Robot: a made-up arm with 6 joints. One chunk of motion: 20 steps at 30 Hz.
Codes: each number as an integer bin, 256 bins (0 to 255) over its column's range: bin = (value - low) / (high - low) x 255, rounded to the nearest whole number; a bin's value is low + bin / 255 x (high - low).
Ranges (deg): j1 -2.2..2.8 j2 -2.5..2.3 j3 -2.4..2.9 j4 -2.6..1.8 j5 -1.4..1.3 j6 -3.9..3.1
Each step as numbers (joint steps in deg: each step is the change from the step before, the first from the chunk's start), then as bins.
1 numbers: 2.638 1.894 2.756 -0.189 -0.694 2.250
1 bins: 247 233 248 140 67 224
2 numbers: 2.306 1.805 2.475 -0.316 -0.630 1.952
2 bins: 230 229 235 132 73 213
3 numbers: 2.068 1.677 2.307 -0.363 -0.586 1.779
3 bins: 218 222 226 130 77 207
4 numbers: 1.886 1.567 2.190 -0.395 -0.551 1.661
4 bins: 208 216 221 128 80 203
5 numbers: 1.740 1.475 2.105 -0.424 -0.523 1.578
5 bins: 201 211 217 126 83 200
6 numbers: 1.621 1.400 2.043 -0.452 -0.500 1.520
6 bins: 195 207 214 124 85 197
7 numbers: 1.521 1.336 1.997 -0.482 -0.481 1.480
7 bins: 190 204 212 123 87 196
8 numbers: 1.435 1.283 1.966 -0.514 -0.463 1.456
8 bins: 185 201 210 121 88 195
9 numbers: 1.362 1.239 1.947 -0.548 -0.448 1.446
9 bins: 182 199 209 119 90 195
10 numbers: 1.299 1.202 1.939 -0.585 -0.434 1.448
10 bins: 178 197 209 117 91 195
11 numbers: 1.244 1.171 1.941 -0.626 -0.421 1.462
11 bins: 176 195 209 114 92 195
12 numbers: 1.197 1.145 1.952 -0.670 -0.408 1.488
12 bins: 173 194 209 112 94 196
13 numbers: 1.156 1.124 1.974 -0.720 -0.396 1.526
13 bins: 171 193 210 109 95 198
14 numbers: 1.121 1.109 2.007 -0.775 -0.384 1.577
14 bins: 169 192 212 106 96 200
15 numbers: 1.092 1.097 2.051 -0.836 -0.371 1.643
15 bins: 168 191 214 102 97 202
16 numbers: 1.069 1.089 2.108 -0.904 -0.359 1.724
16 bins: 167 191 217 98 98 205
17 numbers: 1.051 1.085 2.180 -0.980 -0.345 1.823
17 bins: 166 190 220 94 100 208
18 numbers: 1.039 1.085 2.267 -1.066 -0.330 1.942
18 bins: 165 190 225 89 101 213
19 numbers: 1.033 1.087 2.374 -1.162 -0.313 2.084
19 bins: 165 191 230 83 103 218
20 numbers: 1.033 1.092 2.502 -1.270 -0.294 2.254
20 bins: 165 191 236 77 104 224
